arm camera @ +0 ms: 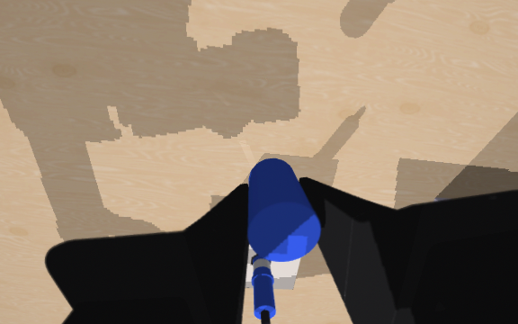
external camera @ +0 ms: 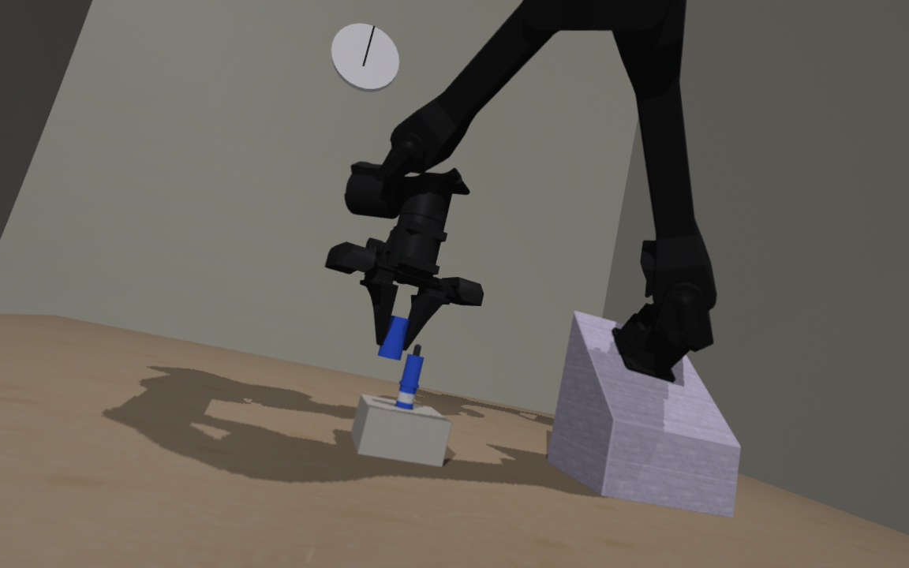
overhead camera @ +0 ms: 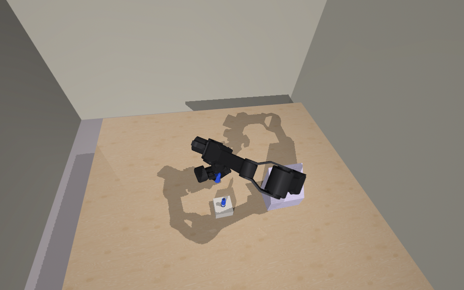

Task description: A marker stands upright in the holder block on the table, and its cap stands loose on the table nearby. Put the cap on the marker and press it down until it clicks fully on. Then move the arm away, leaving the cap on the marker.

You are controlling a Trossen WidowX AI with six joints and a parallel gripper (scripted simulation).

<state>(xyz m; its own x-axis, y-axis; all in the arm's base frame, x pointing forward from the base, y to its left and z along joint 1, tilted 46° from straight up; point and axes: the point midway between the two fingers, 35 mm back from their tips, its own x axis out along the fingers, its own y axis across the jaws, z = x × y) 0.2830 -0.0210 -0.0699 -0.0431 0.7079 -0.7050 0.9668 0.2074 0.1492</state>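
The blue marker is 10 cm to the left of my gripper tip, 1 cm below it and 1 cm behind it. From my gripper tip the other things lie so: blue cap: 1 cm above; holder block: 10 cm to the left, 7 cm below, 1 cm behind.
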